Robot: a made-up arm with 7 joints.
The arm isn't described. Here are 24 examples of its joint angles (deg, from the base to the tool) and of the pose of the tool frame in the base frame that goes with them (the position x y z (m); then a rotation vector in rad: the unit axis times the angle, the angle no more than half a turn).
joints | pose
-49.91 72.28 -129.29 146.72 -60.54 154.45 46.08 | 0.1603 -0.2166 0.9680 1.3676 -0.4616 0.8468
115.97 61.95 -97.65 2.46 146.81 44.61 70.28 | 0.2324 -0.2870 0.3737 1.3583 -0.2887 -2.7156
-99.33 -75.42 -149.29 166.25 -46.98 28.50 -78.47 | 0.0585 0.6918 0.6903 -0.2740 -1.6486 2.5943
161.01 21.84 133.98 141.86 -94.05 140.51 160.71 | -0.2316 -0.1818 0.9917 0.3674 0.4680 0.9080
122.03 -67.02 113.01 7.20 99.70 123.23 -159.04 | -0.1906 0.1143 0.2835 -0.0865 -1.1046 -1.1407
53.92 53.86 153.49 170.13 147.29 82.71 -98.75 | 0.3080 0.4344 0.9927 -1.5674 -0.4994 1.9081
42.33 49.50 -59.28 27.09 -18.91 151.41 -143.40 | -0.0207 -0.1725 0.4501 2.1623 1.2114 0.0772
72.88 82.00 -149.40 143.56 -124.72 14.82 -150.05 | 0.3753 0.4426 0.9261 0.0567 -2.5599 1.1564
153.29 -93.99 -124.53 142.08 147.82 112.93 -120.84 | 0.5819 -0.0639 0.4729 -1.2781 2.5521 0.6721
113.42 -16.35 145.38 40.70 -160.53 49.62 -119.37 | -0.1448 -0.3406 0.2086 -0.9334 -1.7269 -2.4172
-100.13 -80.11 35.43 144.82 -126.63 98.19 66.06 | 0.1580 0.5694 0.8834 1.1022 1.2076 0.5254
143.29 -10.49 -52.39 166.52 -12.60 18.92 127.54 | 0.1294 -0.0212 1.2239 2.6391 0.6564 -0.4176
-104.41 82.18 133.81 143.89 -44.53 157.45 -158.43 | 0.2063 -0.3636 0.7088 0.0837 -1.3244 2.3391
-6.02 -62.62 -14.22 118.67 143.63 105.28 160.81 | -0.2180 0.0567 1.1206 0.9335 1.0935 -0.3087
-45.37 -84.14 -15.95 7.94 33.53 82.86 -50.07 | 0.3092 -0.2767 0.6207 0.4580 -0.7447 0.0008
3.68 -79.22 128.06 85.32 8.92 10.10 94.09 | -0.3177 0.5393 0.3194 0.6883 -0.5929 1.1191
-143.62 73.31 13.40 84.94 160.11 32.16 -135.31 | -0.1131 -0.2177 0.0311 -0.5838 -1.0656 -2.6944
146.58 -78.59 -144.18 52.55 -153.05 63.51 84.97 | 0.1414 0.3140 0.1012 -0.3527 -0.4926 0.6434
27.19 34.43 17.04 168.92 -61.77 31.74 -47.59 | 0.3491 0.2907 1.1151 -1.2627 -1.6450 1.0059
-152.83 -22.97 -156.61 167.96 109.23 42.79 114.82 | 0.3510 0.2380 1.1046 1.5525 2.0667 -0.3585
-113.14 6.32 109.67 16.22 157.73 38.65 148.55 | 0.2544 0.0487 0.1840 -0.1455 -1.0302 0.7937
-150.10 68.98 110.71 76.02 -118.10 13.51 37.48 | 0.3370 -0.3735 0.8790 -0.9057 -1.4223 -0.4632
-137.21 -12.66 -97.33 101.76 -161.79 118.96 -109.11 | -0.1239 0.4586 0.9398 -2.5758 -0.1886 1.0707
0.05 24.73 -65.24 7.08 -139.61 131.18 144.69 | -0.0524 -0.2642 0.3513 -2.3402 -0.6714 -0.1317
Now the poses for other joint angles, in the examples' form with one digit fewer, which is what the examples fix.
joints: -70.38 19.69 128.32 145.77 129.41 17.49 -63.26
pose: 0.379 0.125 1.136 2.686 -1.261 -0.067
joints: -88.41 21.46 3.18 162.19 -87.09 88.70 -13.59
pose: -0.089 -0.356 1.116 -1.653 0.686 -1.602
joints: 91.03 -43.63 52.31 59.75 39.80 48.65 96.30
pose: -0.415 0.392 0.731 0.613 0.415 0.589
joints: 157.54 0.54 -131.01 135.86 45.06 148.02 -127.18
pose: 0.253 0.239 0.878 -0.662 0.350 -2.875
